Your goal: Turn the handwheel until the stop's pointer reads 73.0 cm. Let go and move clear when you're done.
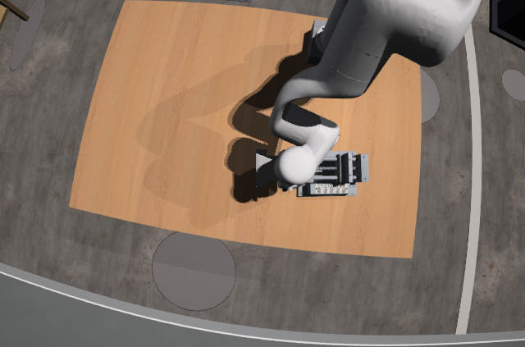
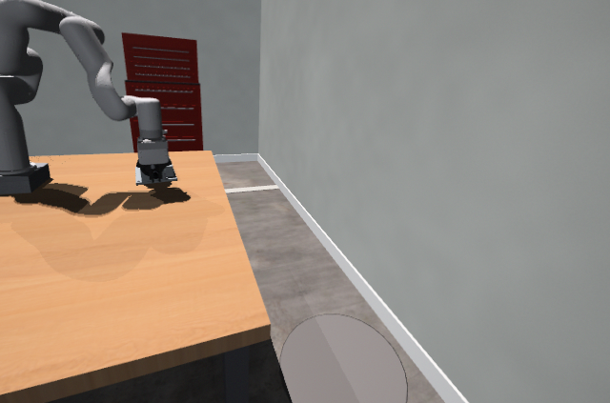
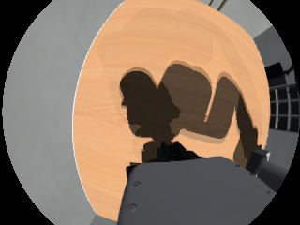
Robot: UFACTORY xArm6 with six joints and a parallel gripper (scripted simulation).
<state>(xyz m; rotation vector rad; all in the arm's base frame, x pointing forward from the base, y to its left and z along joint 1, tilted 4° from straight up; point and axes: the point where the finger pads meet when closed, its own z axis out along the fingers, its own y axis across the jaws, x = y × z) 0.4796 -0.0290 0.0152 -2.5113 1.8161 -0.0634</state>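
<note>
Right now the black handwheel is 20 mm to the left of my hand, 10 mm behind it and 10 mm above it. Also, from my hand: stop: 180 mm to the left, 50 mm behind, 40 mm above.
</note>
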